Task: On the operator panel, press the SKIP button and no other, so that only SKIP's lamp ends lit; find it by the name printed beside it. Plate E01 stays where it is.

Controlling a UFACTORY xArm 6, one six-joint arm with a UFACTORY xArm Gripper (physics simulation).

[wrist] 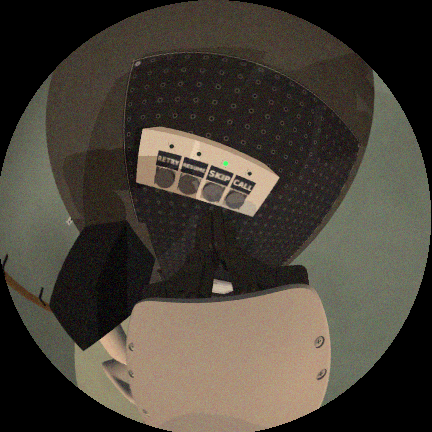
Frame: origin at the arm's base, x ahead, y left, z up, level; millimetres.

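Seen in the pictures: gripper, fingertip midpoint: (215,219); arm's base, origin of the base link: (98,308).
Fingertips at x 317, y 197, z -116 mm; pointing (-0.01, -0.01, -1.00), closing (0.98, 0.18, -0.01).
Note:
Pixels of each thing's top centre, then the offset from my fingertips to it. "spot": a spot on its surface instead. Level surfaces: height alone.
- beige operator panel, surface spot: (146,171) spot: dx -78, dy +37, dz -48 mm
- RETRY, middle of its top: (163,178) dx -57, dy +26, dz -45 mm
- RESUME, middle of its top: (187,185) dx -30, dy +13, dz -45 mm
- SKIP, middle of its top: (212,193) dx -2, dy +1, dz -45 mm
- CALL, middle of its top: (234,200) dx +25, dy -11, dz -45 mm
- SKIP's lamp, middle of its top: (225,163) dx +14, dy +37, dz -47 mm
- dark perforated plate, its level: dz -100 mm
The beige operator panel (146,171) lies on a dark perforated plate in the wrist view. Its buttons, left to right, are RETRY (164,177), RESUME (189,184), SKIP (213,191) and CALL (235,200), with names printed above them. SKIP's lamp (225,163) glows green; the other three lamps (171,146) (199,154) (249,173) are dark. My gripper (215,219) is shut and empty. Its fingertips show just below the SKIP button, which is fully visible, and look apart from it. No E01 marking is legible.
The dark perforated plate (210,80) extends around the panel on a brown round surface (210,25). A black block-like shape (102,285) shows at the left of the gripper. A brown strip with dark hooks (27,292) is at the far left.

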